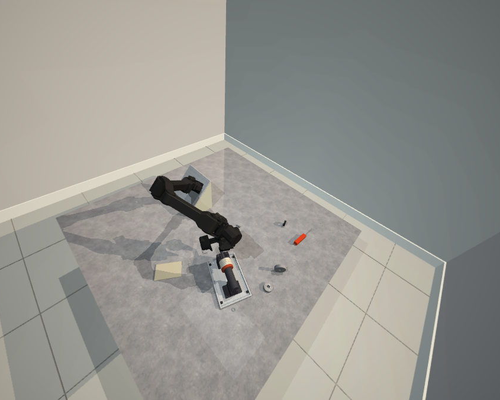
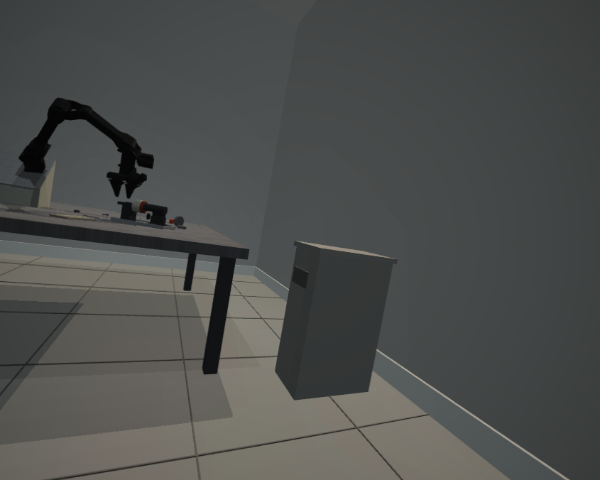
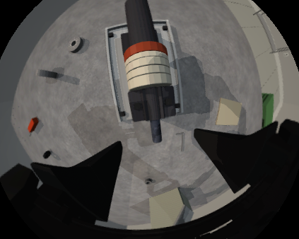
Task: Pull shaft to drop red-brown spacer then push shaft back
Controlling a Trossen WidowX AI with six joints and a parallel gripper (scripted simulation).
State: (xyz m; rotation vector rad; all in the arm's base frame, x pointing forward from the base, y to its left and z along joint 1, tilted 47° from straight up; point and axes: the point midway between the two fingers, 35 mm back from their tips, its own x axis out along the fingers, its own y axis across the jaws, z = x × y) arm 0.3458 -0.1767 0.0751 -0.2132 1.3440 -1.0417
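My gripper tip is now 60 mm short of the dark shaft, 30 mm to the left of it and 30 mm above it. From my gripper tip the other things lie so: black piece (420 mm to the left, 150 mm ahead, 90 mm below); then beige card (210 mm to the right, 150 mm behind, 100 mm below); then red-brown spacer (90 mm ahead, 50 mm to the right, 30 mm below).
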